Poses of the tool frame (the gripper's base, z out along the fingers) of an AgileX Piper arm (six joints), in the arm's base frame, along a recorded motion.
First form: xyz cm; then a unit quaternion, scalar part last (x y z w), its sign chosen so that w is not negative.
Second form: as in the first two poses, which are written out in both.
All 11 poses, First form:
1: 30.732, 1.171, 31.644, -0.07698, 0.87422, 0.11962, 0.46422
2: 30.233, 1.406, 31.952, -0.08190, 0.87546, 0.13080, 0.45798
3: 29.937, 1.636, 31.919, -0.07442, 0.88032, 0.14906, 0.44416
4: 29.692, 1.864, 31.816, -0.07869, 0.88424, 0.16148, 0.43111
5: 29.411, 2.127, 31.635, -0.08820, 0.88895, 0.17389, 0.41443
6: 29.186, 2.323, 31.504, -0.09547, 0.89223, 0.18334, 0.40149
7: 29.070, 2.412, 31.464, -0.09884, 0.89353, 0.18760, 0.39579
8: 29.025, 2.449, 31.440, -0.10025, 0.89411, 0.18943, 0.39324
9: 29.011, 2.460, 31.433, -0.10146, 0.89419, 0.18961, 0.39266
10: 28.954, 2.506, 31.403, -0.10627, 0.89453, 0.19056, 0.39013
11: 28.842, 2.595, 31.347, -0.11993, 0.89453, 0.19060, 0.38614
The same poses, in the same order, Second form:
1: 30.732, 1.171, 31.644, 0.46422, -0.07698, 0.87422, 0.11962
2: 30.233, 1.406, 31.952, 0.45798, -0.08190, 0.87546, 0.13080
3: 29.937, 1.636, 31.919, 0.44416, -0.07442, 0.88032, 0.14906
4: 29.692, 1.864, 31.816, 0.43111, -0.07869, 0.88424, 0.16148
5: 29.411, 2.127, 31.635, 0.41443, -0.08820, 0.88895, 0.17389
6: 29.186, 2.323, 31.504, 0.40149, -0.09547, 0.89223, 0.18334
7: 29.070, 2.412, 31.464, 0.39579, -0.09884, 0.89353, 0.18760
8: 29.025, 2.449, 31.440, 0.39324, -0.10025, 0.89411, 0.18943
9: 29.011, 2.460, 31.433, 0.39266, -0.10146, 0.89419, 0.18961
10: 28.954, 2.506, 31.403, 0.39013, -0.10627, 0.89453, 0.19056
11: 28.842, 2.595, 31.347, 0.38614, -0.11993, 0.89453, 0.19060
